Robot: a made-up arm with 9 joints.
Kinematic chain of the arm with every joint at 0, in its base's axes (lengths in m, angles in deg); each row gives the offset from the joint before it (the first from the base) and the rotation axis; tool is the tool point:
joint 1: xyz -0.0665 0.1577 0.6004 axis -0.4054 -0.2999 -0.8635
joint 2: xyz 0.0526 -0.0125 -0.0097 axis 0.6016 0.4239 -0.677
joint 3: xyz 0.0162 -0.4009 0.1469 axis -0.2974 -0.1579 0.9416
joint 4: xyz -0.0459 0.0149 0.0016 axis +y
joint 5: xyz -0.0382 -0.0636 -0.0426 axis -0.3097 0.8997 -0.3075
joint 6: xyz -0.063 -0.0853 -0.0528 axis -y
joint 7: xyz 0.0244 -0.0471 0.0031 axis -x
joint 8: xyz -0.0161 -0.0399 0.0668 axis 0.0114 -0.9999 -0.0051
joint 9: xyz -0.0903 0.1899 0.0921 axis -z
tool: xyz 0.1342 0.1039 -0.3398
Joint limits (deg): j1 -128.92..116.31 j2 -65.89..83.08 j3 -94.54..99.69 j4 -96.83..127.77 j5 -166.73..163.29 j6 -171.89..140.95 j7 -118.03..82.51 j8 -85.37..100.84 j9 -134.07..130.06
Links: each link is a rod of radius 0.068 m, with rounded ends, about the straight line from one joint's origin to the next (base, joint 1, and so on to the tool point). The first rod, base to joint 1, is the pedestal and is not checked.
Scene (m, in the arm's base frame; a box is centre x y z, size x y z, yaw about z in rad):
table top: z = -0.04
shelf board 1: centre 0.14 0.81 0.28 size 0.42 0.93 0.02 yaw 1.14
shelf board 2: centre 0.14 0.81 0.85 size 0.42 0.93 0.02 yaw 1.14
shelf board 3: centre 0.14 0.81 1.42 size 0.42 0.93 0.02 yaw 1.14
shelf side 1: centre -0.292 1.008 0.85 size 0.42 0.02 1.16 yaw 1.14
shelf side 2: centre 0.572 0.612 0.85 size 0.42 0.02 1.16 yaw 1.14
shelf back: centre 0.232 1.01 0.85 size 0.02 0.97 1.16 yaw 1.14
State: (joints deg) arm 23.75 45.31 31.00 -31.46 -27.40 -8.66 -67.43 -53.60 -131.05
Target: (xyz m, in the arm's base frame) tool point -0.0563 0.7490 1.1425
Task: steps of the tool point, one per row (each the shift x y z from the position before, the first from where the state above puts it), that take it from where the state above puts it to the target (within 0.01 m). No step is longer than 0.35 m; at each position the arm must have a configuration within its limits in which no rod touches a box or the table.
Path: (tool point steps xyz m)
1: -0.0588 -0.0556 0.1841
2: -0.0515 0.0495 0.2362
3: -0.0054 0.1677 0.2390
4: 0.0800 0.2558 0.1866
5: 0.1847 0.2764 0.0943
6: 0.2731 0.2147 -0.0095
7: 0.3095 0.0889 -0.0942

